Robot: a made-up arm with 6 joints. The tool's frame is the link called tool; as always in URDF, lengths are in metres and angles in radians.
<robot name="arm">
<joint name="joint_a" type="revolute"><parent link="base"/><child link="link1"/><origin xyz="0.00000 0.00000 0.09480" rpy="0.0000 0.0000 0.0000"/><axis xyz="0 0 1"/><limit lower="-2.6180" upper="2.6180" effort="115" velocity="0.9"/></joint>
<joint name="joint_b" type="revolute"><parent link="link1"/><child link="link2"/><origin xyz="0.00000 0.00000 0.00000" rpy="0.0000 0.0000 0.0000"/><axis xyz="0.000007 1 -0.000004"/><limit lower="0.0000" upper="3.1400" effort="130" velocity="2"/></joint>
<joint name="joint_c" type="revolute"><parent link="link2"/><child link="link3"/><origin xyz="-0.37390 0.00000 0.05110" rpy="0.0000 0.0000 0.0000"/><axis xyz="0.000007 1 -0.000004"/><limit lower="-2.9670" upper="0.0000" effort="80" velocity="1.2"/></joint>
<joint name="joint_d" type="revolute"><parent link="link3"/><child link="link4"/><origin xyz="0.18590 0.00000 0.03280" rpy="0.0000 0.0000 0.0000"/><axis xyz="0.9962 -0.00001 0.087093"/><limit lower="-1.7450" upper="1.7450" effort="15" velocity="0.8"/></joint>
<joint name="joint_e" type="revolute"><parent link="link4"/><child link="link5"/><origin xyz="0.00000 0.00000 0.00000" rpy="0.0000 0.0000 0.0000"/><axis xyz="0.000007 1 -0.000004"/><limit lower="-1.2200" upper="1.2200" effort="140" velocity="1.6"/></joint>
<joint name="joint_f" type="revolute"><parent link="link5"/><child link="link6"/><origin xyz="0.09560 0.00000 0.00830" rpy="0.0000 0.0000 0.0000"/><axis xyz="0.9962 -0.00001 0.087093"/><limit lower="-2.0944" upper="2.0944" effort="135" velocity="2.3"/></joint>
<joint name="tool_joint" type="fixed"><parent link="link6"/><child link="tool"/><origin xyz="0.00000 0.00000 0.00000" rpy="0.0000 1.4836 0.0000"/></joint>
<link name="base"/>
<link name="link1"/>
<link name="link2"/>
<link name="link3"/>
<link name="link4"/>
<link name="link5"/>
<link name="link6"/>
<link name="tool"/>
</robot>
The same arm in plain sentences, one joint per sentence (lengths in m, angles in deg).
The arm has six revolute joints in a row. What follows holds with every joint at zero, and every direction is one of the base frame's. Joint 1 is mounted 0.0948 m along +z from the base frame's origin and rotates about +z, from -150 to 150 deg. Joint 2 is mounted at the same point as joint 1 and rotates about +y, from 0 to 179.91 deg. Joint 3 is mounted 0.3739 m along -x and 0.0511 m along +z from joint 2 and rotates about +y, from -170 to 0 deg. Joint 4 is mounted 0.1859 m along +x and 0.0328 m along +z from joint 3 and rotates about the direction (0.9962, 0, 0.0871), from -99.98 to 99.98 deg. Joint 5 is mounted at the same point as joint 4 and rotates about +y, from -69.9 to 69.9 deg. Joint 6 is mounted 0.0956 m along +x and 0.0083 m along +z from joint 5 and rotates about the direction (0.9962, 0, 0.0871), from -120 to 120 deg. The tool frame, which is the frame that the pose is given for, is mounted at the same point as joint 6; its axes are the base frame's turned by roll 0, pitch 85 and yaw 0 deg (as in URDF: about the fixed x, then y, then z).
